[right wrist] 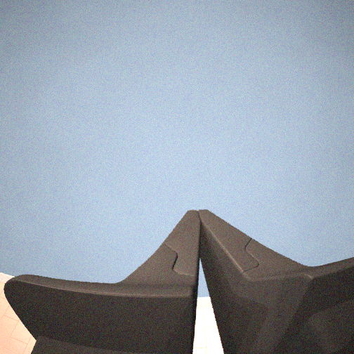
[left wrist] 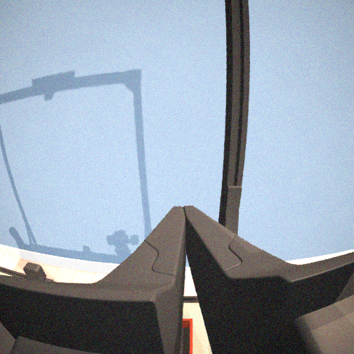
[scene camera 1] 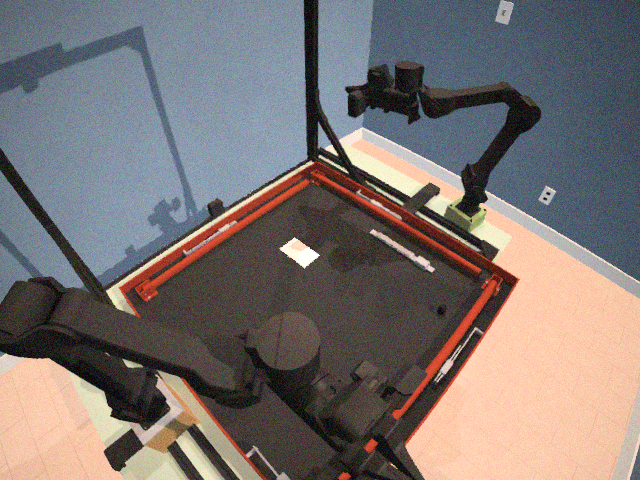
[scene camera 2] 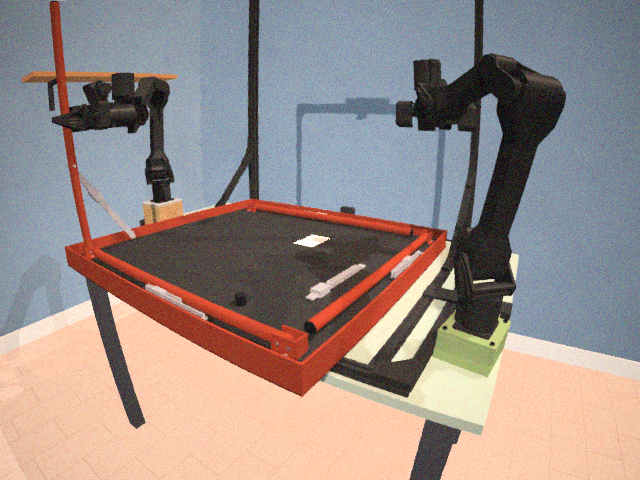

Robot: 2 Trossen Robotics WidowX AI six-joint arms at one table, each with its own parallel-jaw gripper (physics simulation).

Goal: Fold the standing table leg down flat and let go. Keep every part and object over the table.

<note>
The pictures show: the left gripper, the right gripper and a red table leg.
The left gripper is seen too in the left wrist view and in scene camera 2. The right gripper is seen too in the right wrist view.
</note>
